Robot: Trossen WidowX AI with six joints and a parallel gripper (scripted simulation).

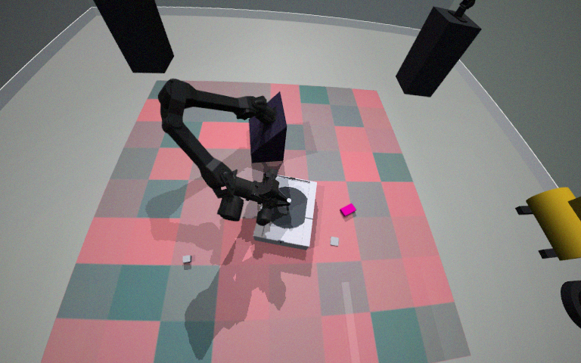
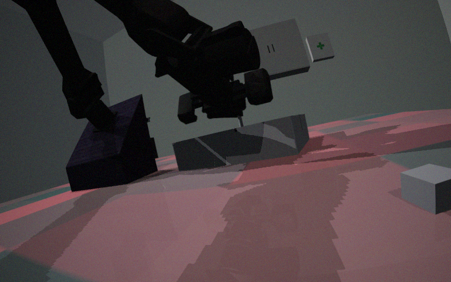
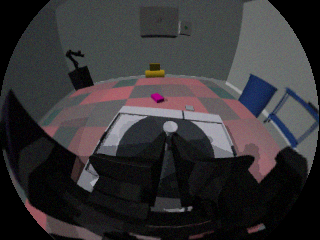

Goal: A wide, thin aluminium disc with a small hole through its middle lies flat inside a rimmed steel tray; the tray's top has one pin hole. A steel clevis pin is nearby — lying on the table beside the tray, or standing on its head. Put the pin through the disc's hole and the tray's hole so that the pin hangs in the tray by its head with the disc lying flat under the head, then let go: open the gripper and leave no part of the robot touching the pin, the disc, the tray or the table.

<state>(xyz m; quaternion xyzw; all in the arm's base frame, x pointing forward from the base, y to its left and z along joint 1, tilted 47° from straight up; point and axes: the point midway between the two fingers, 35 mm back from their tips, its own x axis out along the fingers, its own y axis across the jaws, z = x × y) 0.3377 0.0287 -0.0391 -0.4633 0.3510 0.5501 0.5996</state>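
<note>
Now: the steel tray 4 cm below my gripper tip and 1 cm to the right of it. From my gripper tip the other things lie so: dark aluminium disc (3 cm below, 1 cm to the right); steel clevis pin (1 cm below); grey cube (34 cm to the right, 18 cm ahead, 8 cm below).
</note>
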